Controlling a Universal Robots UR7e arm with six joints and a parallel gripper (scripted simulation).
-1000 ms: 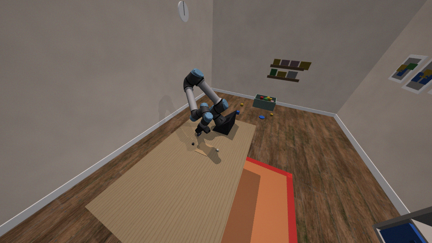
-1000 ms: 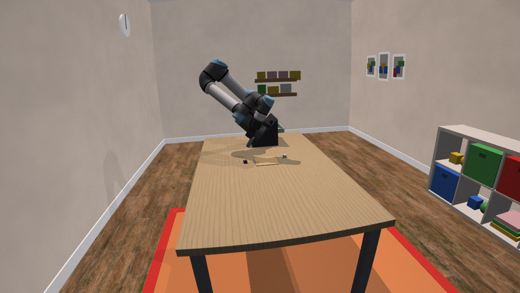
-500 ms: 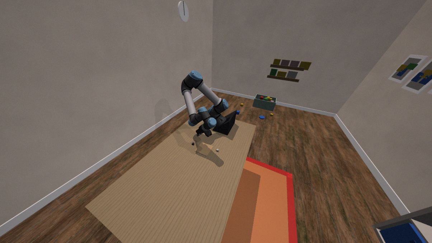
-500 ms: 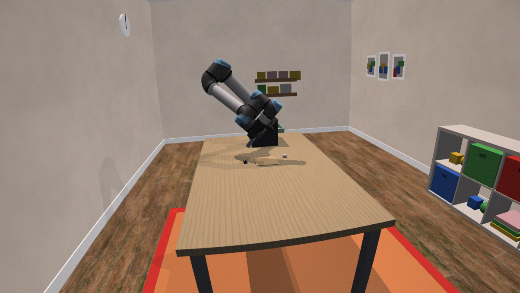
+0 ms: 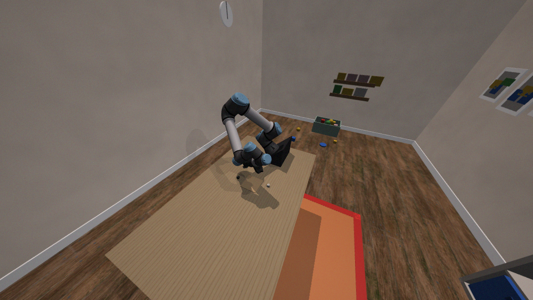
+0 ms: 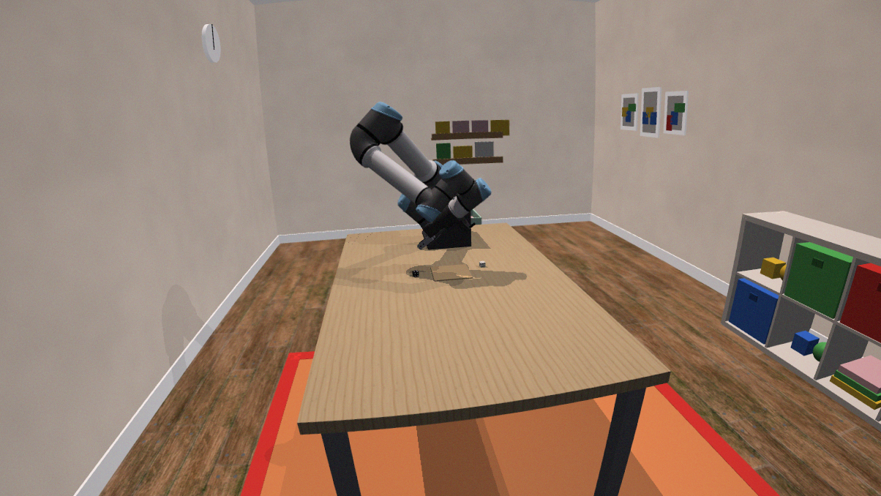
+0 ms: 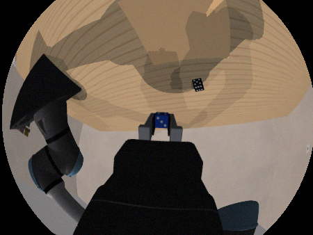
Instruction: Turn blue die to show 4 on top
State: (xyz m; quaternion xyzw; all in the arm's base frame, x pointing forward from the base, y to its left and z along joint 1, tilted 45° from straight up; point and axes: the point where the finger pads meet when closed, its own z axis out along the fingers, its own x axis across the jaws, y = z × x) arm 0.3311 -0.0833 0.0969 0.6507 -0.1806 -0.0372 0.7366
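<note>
Right now the black die is 60 mm ahead of my hand, 40 mm to the right of it and 100 mm below it. Also, from my hand: tan mat (60 mm ahead, 90 mm to the left, 100 mm below); then blue die (10 mm to the right, 10 mm below); then white die (30 mm ahead, 220 mm to the left, 100 mm below).
</note>
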